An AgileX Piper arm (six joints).
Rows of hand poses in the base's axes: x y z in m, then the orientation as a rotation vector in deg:
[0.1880, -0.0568, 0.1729, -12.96, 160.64, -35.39]
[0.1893, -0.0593, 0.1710, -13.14, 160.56, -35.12]
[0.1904, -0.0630, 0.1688, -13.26, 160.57, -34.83]
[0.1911, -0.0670, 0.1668, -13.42, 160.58, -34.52]
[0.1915, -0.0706, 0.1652, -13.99, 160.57, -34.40]
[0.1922, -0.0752, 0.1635, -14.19, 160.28, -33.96]
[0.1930, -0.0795, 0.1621, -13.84, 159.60, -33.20]
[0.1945, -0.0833, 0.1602, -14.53, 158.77, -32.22]
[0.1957, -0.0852, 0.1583, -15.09, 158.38, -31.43]
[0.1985, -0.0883, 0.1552, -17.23, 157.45, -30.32]
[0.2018, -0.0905, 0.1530, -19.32, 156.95, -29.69]
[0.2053, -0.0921, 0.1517, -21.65, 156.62, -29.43]
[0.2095, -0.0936, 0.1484, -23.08, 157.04, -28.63]
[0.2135, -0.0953, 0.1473, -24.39, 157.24, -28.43]
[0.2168, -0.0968, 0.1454, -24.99, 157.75, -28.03]
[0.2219, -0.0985, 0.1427, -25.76, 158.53, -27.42]
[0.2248, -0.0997, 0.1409, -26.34, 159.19, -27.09]
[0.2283, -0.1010, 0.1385, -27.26, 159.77, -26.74]
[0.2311, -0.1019, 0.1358, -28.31, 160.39, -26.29]
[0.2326, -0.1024, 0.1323, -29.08, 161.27, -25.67]
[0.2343, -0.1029, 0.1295, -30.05, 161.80, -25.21]
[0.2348, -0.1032, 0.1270, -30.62, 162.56, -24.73]
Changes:
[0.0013, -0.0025, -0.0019, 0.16, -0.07, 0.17]
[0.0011, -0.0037, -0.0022, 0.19, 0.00, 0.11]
[0.0007, -0.0040, -0.0020, 0.20, 0.00, 0.14]
[0.0004, -0.0036, -0.0016, 0.03, 0.10, 0.39]
[0.0007, -0.0046, -0.0017, 0.26, -0.29, 0.26]
[0.0008, -0.0043, -0.0014, 0.51, -0.82, 0.04]
[0.0015, -0.0038, -0.0019, 0.55, -0.76, 0.78]
[0.0012, -0.0019, -0.0019, 0.46, -0.34, 0.57]
[0.0028, -0.0031, -0.0031, 0.47, -0.53, 1.78]
[0.0033, -0.0022, -0.0022, 0.16, -0.06, 1.58]
[0.0035, -0.0016, -0.0013, -0.13, 0.22, 1.64]
[0.0042, -0.0015, -0.0033, 0.37, 0.70, 0.94]
[0.0040, -0.0017, -0.0011, -0.03, 0.51, 0.83]
[0.0033, -0.0015, -0.0019, 0.19, 0.62, 0.31]
[0.0051, -0.0017, -0.0027, 0.31, 0.91, 0.38]
[0.0029, -0.0012, -0.0018, 0.14, 0.76, 0.25]
[0.0035, -0.0013, -0.0024, 0.11, 0.78, 0.48]
[0.0028, -0.0009, -0.0027, 0.16, 0.85, 0.56]
[0.0015, -0.0005, -0.0035, 0.30, 1.02, 0.33]
[0.0017, -0.0005, -0.0028, 0.18, 0.75, 0.53]
[0.0005, -0.0003, -0.0025, 0.22, 0.87, 0.21]

